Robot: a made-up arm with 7 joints.
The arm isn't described. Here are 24 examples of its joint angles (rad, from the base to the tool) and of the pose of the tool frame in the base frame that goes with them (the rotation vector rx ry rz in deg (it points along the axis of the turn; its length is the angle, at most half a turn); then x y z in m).
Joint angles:
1: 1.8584 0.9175 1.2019 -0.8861 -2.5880 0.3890 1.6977
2: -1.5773 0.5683 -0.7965 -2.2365 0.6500 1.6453 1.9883
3: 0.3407 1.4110 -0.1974 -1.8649 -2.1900 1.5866 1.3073
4: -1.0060 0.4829 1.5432 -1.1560 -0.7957 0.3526 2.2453
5: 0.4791 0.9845 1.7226 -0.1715 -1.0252 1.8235 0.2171
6: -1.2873 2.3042 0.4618 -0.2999 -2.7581 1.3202 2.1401
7: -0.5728 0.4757 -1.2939 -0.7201 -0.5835 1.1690 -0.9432
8: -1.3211 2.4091 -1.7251 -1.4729 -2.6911 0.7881 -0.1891
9: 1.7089 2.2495 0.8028 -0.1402 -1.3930 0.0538 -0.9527
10: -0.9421 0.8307 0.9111 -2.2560 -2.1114 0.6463 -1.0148
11: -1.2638 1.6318 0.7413 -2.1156 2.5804 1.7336 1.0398
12: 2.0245 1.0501 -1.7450 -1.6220 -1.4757 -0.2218 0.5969
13: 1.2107 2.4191 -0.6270 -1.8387 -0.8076 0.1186 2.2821
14: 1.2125 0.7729 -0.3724 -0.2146 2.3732 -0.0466 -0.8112
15: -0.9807 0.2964 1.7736 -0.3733 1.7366 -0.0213 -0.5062
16: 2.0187 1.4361 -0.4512 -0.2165 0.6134 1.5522 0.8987
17: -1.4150 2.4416 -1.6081 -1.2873 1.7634 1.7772 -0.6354
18: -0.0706 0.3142 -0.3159 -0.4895 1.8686 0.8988 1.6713
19: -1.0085 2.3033 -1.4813 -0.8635 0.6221 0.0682 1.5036
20: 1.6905 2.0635 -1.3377 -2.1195 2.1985 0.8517 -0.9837
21: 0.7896 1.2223 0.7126 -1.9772 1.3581 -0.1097 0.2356
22: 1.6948 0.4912 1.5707 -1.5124 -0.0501 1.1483 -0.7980
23: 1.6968 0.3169 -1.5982 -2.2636 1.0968 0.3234 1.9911
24: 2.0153 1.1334 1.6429 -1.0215 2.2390 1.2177 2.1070
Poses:
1: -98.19 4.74 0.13 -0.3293 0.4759 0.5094
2: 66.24 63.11 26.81 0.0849 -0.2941 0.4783
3: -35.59 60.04 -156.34 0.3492 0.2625 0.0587
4: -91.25 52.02 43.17 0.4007 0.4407 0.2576
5: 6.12 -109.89 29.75 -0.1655 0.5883 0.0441
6: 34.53 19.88 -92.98 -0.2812 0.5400 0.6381
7: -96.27 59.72 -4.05 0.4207 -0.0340 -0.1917
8: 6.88 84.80 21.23 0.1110 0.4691 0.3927
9: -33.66 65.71 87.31 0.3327 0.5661 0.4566
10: -3.77 -60.67 -38.71 0.1105 0.1550 0.5763
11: 100.52 27.69 20.41 -0.1746 0.0945 0.6968
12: 55.17 32.50 -65.74 -0.4056 -0.1912 0.5020
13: -154.82 -71.77 -1.16 0.0774 0.3600 0.1125
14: -51.10 -107.77 -31.66 -0.5418 0.3081 0.1430
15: -77.46 93.78 16.94 0.5858 0.1805 -0.0351
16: -2.42 5.67 -0.44 -0.3015 0.5280 0.5255
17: 122.91 121.71 2.05 0.0882 0.5038 0.5525
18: 81.45 -141.45 43.36 0.2514 0.1867 -0.3057
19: 39.93 86.08 138.18 0.0527 0.5479 0.5223
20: -36.14 -113.53 128.54 -0.2732 0.1970 0.3040
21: 54.34 47.14 80.00 0.3006 0.3116 0.2632
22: -56.03 -68.47 11.07 -0.2194 0.3651 0.5102
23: 87.40 -86.20 85.77 -0.0292 -0.3097 0.1841
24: -112.74 94.68 31.28 -0.0692 0.5212 0.6589
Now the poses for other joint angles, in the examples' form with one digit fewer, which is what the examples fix.
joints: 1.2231 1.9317 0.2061 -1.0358 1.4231 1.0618 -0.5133
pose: -117.5 -81.9 2.5 0.273 0.540 0.274
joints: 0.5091 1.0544 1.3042 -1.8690 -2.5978 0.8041 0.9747
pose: -8.3 35.5 -71.1 0.140 0.408 0.475
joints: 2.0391 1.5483 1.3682 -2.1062 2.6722 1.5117 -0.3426
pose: 90.5 90.0 -54.7 0.295 0.340 0.231
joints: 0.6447 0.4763 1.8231 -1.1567 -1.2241 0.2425 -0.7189
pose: -78.6 -49.3 0.0 -0.315 0.438 0.183
